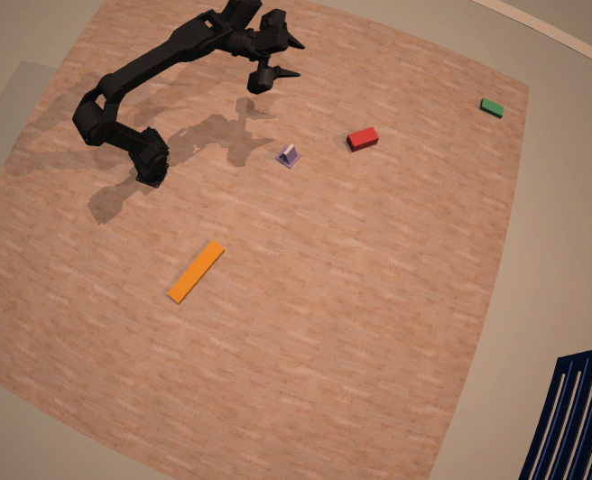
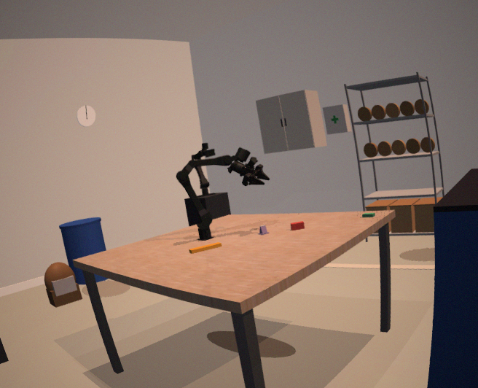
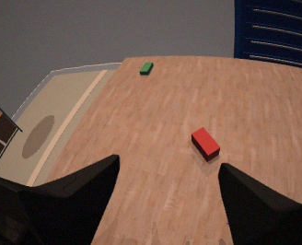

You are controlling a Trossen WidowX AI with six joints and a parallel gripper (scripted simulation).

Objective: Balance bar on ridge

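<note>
Right now my gripper tip is 43 cm to the left of the orange bar, 25 cm above it and 7 cm past it. Also, from my gripper tip: red block (24 cm below, 17 cm ahead, 1 cm to the right); then green block (47 cm ahead, 25 cm to the left, 25 cm below).
</note>
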